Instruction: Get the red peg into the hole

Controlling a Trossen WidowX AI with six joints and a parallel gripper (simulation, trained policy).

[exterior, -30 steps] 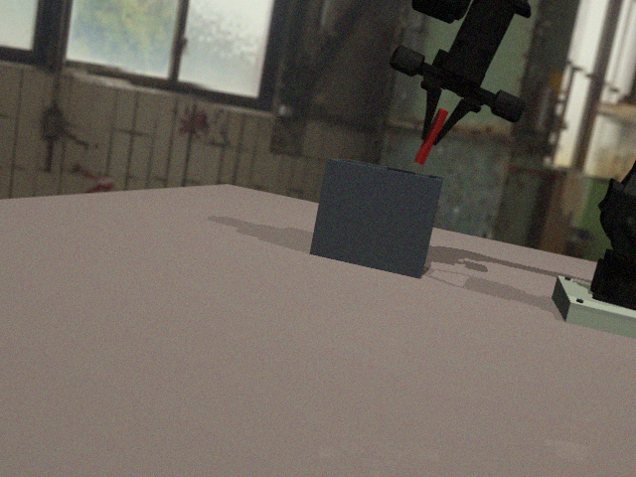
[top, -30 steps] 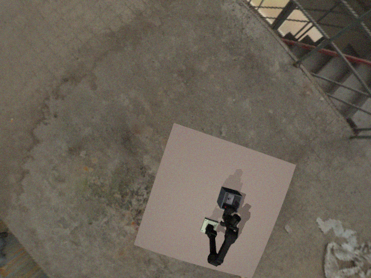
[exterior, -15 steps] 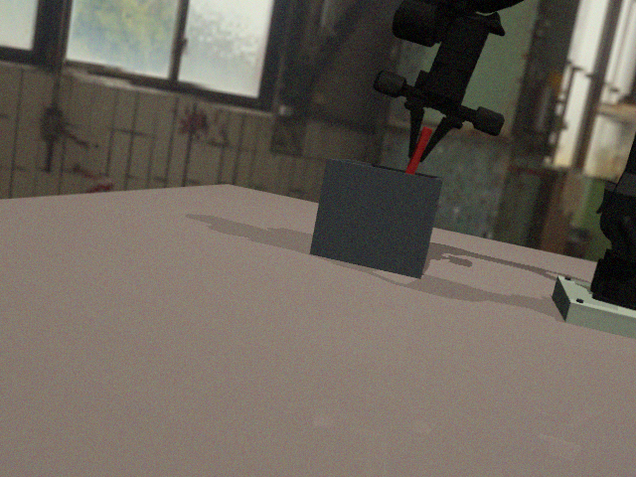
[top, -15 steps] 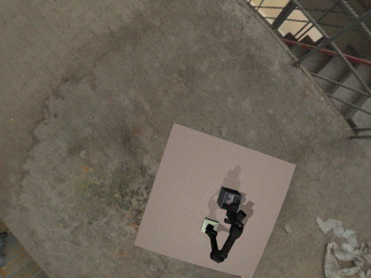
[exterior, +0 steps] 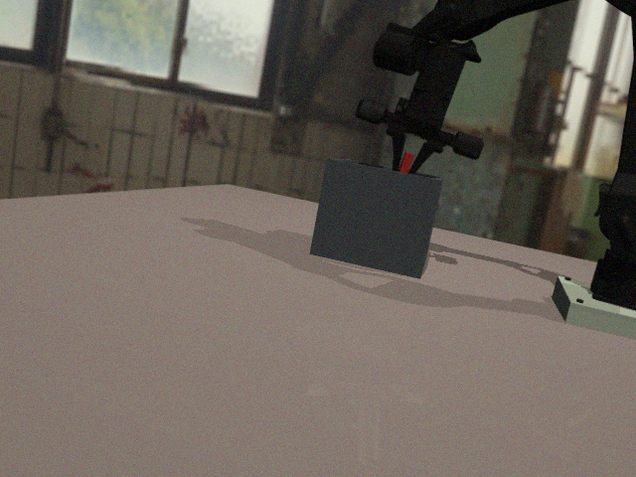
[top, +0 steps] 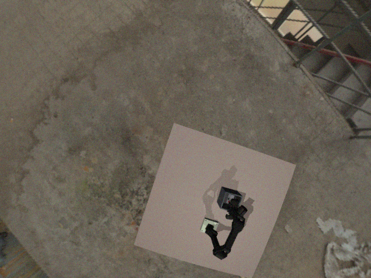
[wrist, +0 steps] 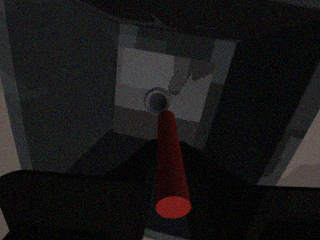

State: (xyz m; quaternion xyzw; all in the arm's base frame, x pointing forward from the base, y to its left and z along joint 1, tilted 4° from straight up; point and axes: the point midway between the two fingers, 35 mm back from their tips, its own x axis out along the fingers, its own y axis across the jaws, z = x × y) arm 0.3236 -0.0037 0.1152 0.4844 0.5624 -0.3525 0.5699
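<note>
My gripper tip is now 2 cm short of the light plate, 1 cm to the left of it and 7 cm above it. From my gripper tip the other things lie so: red peg 1 cm to the right, 1 cm above.
</note>
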